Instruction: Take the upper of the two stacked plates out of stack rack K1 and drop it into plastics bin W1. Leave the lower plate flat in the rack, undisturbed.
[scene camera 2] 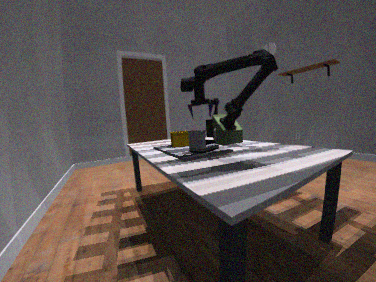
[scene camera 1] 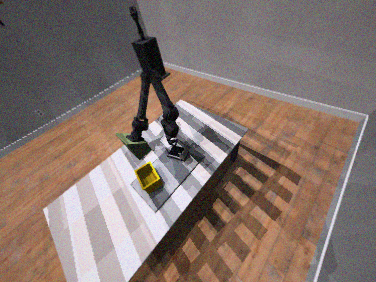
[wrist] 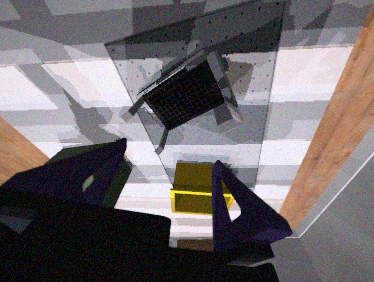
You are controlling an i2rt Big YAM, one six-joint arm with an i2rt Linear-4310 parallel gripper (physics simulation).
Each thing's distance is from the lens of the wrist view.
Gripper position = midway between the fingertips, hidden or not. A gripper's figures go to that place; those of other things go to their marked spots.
gripper (wrist: 173, 153): 0.14 m
black plate (wrist: 185, 95): 0.24 m
